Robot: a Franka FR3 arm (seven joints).
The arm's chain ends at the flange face. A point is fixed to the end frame.
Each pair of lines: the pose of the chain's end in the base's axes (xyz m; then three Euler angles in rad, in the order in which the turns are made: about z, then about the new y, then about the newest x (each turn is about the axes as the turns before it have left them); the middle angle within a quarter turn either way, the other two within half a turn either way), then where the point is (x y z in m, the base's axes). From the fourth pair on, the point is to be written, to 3 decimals.
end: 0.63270 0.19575 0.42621 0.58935 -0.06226 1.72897
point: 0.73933 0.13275 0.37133
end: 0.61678 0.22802 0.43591 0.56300 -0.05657 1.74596
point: 0.72100 0.16297 0.37884
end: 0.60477 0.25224 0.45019 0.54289 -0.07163 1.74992
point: 0.70829 0.18577 0.39349
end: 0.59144 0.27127 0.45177 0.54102 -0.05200 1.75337
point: 0.694 0.204 0.394
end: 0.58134 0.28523 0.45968 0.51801 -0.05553 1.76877
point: 0.682 0.217 0.400
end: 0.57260 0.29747 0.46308 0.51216 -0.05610 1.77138
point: 0.673 0.229 0.403
